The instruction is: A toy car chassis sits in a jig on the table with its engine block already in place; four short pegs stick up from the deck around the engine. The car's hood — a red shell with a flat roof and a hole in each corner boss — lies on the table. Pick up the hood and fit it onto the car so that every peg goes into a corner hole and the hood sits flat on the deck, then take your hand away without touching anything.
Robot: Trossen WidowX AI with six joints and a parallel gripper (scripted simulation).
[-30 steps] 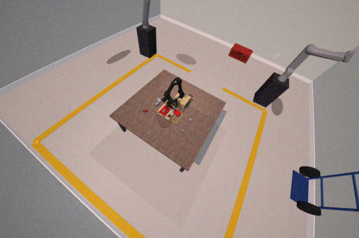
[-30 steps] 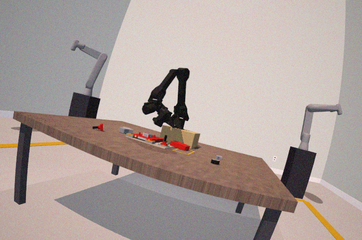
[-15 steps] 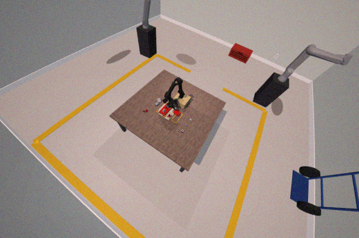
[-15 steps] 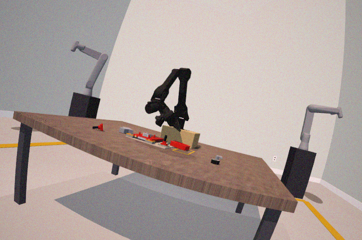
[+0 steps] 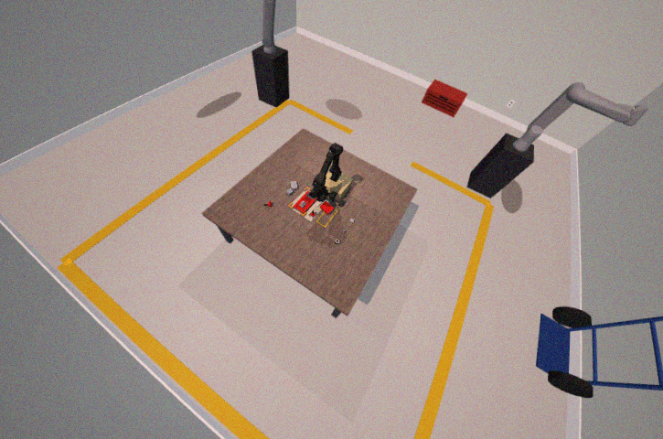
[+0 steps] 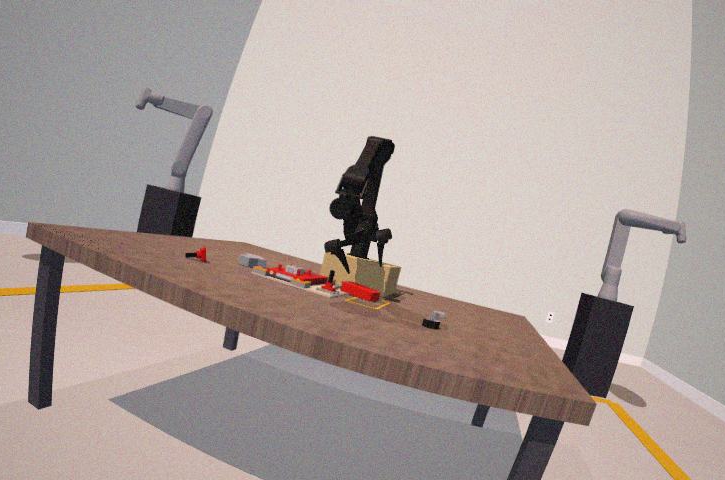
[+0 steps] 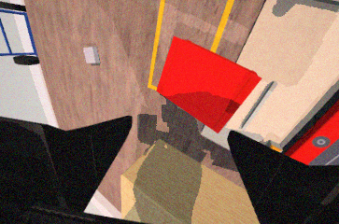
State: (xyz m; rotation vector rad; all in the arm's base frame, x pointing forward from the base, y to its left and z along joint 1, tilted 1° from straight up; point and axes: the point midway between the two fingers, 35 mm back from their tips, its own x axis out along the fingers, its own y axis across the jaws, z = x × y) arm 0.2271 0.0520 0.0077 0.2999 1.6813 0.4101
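Now: gripper tip 3 cm short of the red hood, 1 cm to the right of it and 5 cm above it. Round my gripper tip: black wheel: 25 cm ahead, 22 cm to the left, 6 cm below; grey engine block: 11 cm ahead, 16 cm to the right, 5 cm below.
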